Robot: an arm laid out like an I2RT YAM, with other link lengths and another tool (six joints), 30 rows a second.
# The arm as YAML. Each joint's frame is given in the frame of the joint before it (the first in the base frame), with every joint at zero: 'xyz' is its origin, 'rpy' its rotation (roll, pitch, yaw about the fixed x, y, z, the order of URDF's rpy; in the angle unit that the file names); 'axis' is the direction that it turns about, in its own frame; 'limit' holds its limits. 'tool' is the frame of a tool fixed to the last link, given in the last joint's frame.
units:
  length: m
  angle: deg
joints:
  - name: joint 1
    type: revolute
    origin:
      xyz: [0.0, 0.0, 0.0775]
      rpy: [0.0, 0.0, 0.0]
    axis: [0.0, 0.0, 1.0]
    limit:
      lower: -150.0
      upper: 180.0
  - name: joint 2
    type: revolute
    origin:
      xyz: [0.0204, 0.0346, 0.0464]
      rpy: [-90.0, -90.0, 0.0]
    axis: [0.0, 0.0, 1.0]
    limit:
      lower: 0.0
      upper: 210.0
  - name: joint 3
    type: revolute
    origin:
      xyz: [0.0, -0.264, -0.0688]
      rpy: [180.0, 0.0, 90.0]
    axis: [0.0, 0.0, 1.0]
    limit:
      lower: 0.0
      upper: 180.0
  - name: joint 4
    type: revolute
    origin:
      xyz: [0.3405, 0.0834, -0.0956]
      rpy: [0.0, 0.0, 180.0]
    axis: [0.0, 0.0, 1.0]
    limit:
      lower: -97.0
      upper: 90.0
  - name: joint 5
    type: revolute
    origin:
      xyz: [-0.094, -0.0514, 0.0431]
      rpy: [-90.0, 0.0, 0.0]
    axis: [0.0, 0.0, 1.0]
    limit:
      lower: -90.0
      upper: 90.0
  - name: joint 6
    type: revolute
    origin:
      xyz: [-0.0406, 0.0, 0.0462]
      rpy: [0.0, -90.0, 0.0]
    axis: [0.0, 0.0, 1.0]
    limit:
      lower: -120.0
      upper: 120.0
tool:
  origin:
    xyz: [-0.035, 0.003, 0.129]
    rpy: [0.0, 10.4, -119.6]
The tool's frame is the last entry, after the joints.
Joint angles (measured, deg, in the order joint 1, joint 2, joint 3, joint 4, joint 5, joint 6), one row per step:
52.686, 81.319, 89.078, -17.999, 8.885, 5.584
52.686, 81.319, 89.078, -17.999, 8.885, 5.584
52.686, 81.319, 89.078, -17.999, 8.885, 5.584
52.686, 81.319, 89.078, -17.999, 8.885, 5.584
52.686, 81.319, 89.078, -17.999, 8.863, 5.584
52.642, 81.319, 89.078, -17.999, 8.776, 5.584
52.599, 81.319, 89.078, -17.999, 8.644, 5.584
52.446, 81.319, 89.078, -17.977, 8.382, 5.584
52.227, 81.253, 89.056, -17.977, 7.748, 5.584
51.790, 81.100, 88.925, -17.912, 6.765, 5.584
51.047, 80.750, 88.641, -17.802, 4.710, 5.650
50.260, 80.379, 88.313, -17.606, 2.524, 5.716
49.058, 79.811, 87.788, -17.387, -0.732, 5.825
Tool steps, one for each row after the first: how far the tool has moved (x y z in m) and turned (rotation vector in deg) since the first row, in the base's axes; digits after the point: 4 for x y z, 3 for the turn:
0.0000, 0.0000, 0.0000, 0.000, 0.000, 0.000
0.0000, 0.0000, 0.0000, 0.000, 0.000, 0.000
0.0000, 0.0000, 0.0000, 0.000, 0.000, 0.000
0.0000, 0.0000, 0.0000, 0.002, 0.003, 0.022
0.0001, 0.0000, 0.0000, 0.012, 0.015, 0.063
0.0002, 0.0000, 0.0000, 0.026, 0.034, 0.150
0.0008, -0.0004, 0.0001, 0.072, 0.058, 0.255
0.0010, -0.0007, 0.0004, 0.175, 0.120, 0.660
0.0019, -0.0019, 0.0008, 0.350, 0.202, 1.191
0.0023, -0.0037, 0.0016, 0.756, 0.417, 2.460
0.0026, -0.0055, 0.0026, 1.219, 0.600, 3.817
0.0030, -0.0087, 0.0036, 1.840, 0.923, 5.807

